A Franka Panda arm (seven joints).
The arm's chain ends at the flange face. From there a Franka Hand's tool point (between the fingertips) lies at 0.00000 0.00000 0.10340 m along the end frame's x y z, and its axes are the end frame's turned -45 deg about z.
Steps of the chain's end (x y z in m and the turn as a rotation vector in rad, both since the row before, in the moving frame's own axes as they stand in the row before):
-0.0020, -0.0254, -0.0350, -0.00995, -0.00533, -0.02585
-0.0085, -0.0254, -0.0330, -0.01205, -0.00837, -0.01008
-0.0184, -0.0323, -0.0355, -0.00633, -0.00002, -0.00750
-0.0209, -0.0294, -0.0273, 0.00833, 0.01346, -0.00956
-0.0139, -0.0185, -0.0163, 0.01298, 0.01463, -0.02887
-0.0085, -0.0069, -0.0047, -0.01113, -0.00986, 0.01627
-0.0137, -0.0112, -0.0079, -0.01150, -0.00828, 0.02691
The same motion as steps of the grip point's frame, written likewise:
0.0154, -0.0190, -0.0350, -0.00327, -0.01080, -0.02585
0.0105, -0.0237, -0.0330, -0.00260, -0.01444, -0.01008
0.0094, -0.0354, -0.0355, -0.00446, -0.00449, -0.00750
0.0076, -0.0352, -0.0273, -0.00363, 0.01541, -0.00956
0.0053, -0.0228, -0.0163, -0.00117, 0.01952, -0.02887
-0.0027, -0.0108, -0.0047, -0.00090, -0.01484, 0.01627
-0.0032, -0.0174, -0.0079, -0.00228, -0.01399, 0.02691

